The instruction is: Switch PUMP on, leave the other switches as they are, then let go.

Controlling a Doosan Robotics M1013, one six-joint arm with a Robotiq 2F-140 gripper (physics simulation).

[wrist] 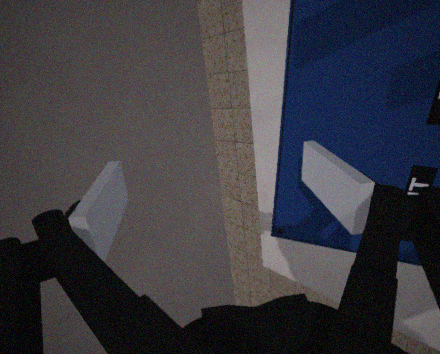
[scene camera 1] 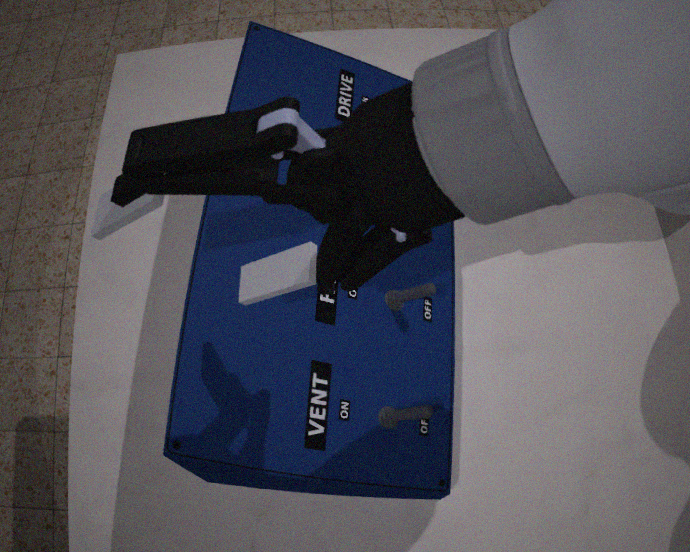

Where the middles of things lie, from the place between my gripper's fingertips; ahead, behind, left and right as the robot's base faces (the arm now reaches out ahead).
Now: the blue switch panel point(scene camera 1: 292, 393) 200 mm below my hand, 110 mm to the right of it and 110 mm behind it.
